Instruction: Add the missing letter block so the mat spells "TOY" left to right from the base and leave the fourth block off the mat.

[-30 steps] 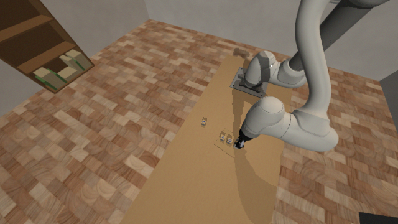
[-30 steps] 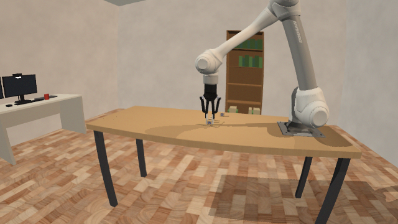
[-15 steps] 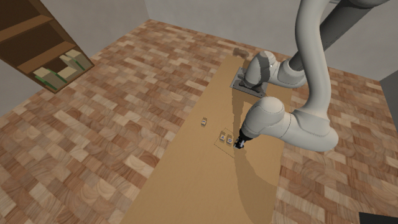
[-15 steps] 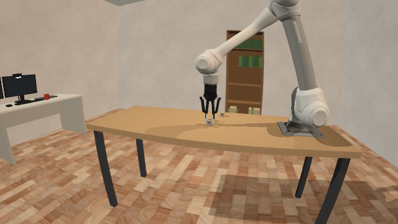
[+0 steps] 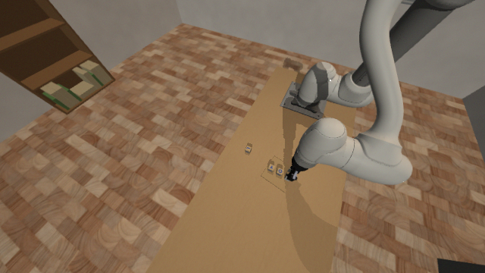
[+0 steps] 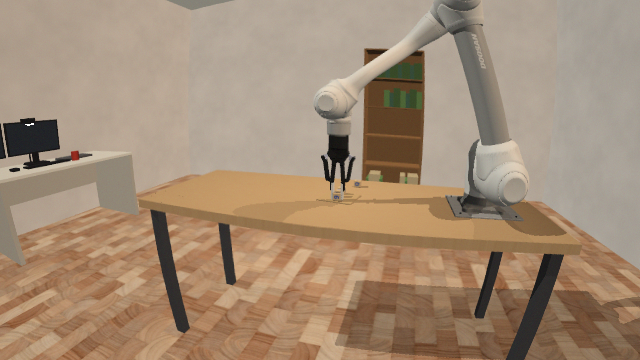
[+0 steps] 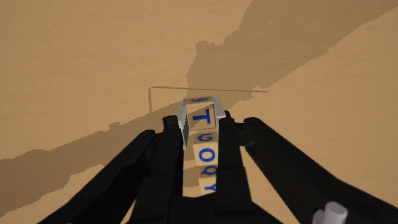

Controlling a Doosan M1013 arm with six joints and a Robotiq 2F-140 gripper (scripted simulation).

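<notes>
Now: hand 20 mm above the T block. From my hand the other things lie so: O block: 50 mm to the right, 20 mm below; thin mat: 50 mm to the right, 40 mm below; Y block: 10 mm ahead, 100 mm to the right, 20 mm below.
</notes>
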